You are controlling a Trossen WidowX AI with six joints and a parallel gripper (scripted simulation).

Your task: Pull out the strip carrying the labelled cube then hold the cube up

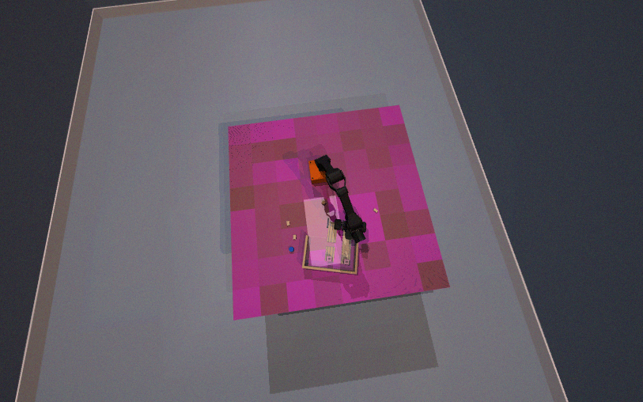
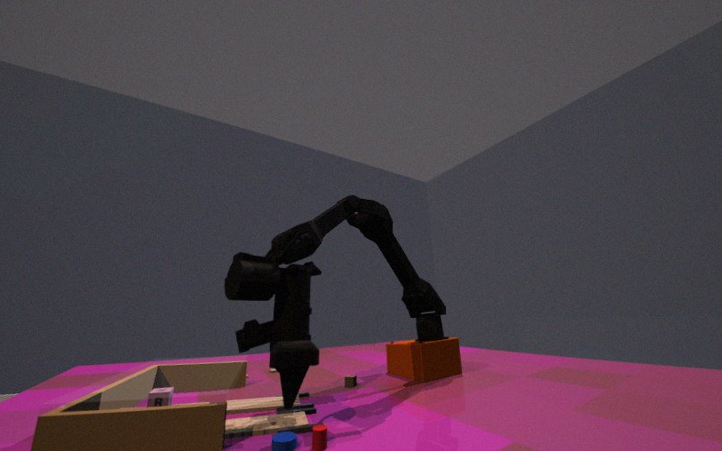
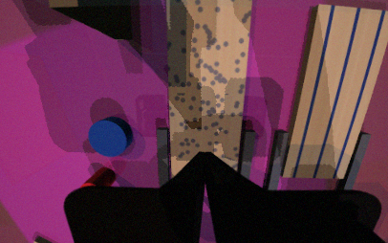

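Right now my gripper tip is 10 cm short of the speckled strip, 2 cm to the left of it and 2 cm above it. Also, from my gripper tip: red cylinder 1 cm behind, 9 cm to the left, 1 cm below.
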